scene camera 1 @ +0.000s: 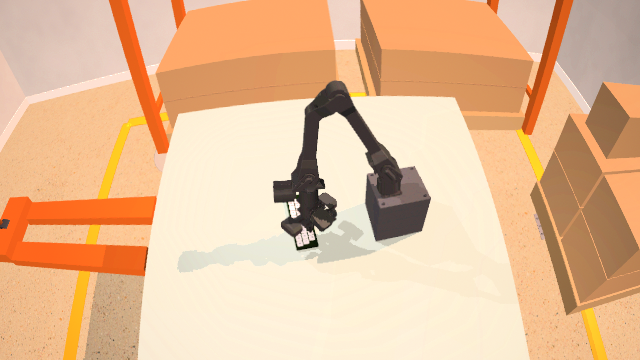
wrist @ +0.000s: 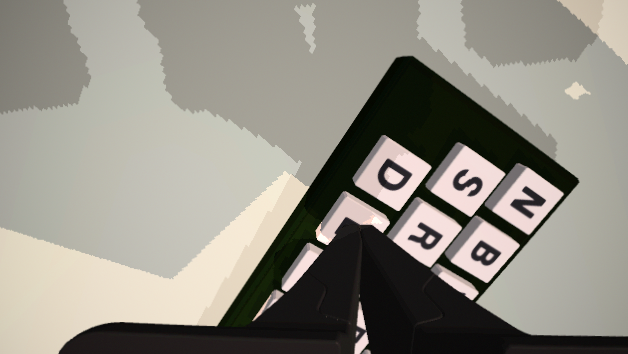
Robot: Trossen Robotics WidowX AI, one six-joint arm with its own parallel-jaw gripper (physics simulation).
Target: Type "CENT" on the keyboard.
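Places are measured from the arm's base along level axes (x ahead, y up, z right), in millimetres.
Pixels of known places: gripper, between the fingertips: (scene camera 1: 310,231) (wrist: 357,238); arm's base, origin of its link: (scene camera 1: 389,189).
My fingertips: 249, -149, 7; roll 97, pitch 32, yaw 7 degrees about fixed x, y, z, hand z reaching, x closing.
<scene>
Ahead of a thing's pixels: the offset from my fingertips to its middle, as dx, dy, dz. Level surfaces: height alone.
The dark green keyboard @(+19, -11, +56) (scene camera 1: 313,245) (wrist: 425,100) with white keys lies on the table, partly under the arm in the scene view. In the wrist view its D @(-2, -4, -21) (wrist: 392,172), S @(+19, -4, -32) (wrist: 466,180), N @(+39, -4, -37) (wrist: 525,199), R @(+19, -4, -11) (wrist: 425,232) and B @(+39, -4, -16) (wrist: 484,250) keys show. My gripper (scene camera 1: 309,230) (wrist: 357,238) is shut and empty, pointing down at the keyboard. Its tips cover part of the E key @(-2, -4, -1) (wrist: 354,209), at the side toward R; whether they touch it I cannot tell. Keys beyond are partly hidden by the fingers. No C or T key shows legibly.
The arm's dark base box (scene camera 1: 400,215) stands on the pale table @(dy -19) (scene camera 1: 240,310) to the right of the keyboard. Large cartons (scene camera 1: 245,40) (scene camera 1: 450,65) stand behind the table, more boxes (scene camera 1: 585,200) at the right. Orange forks (scene camera 1: 95,210) reach the table's left edge.
</scene>
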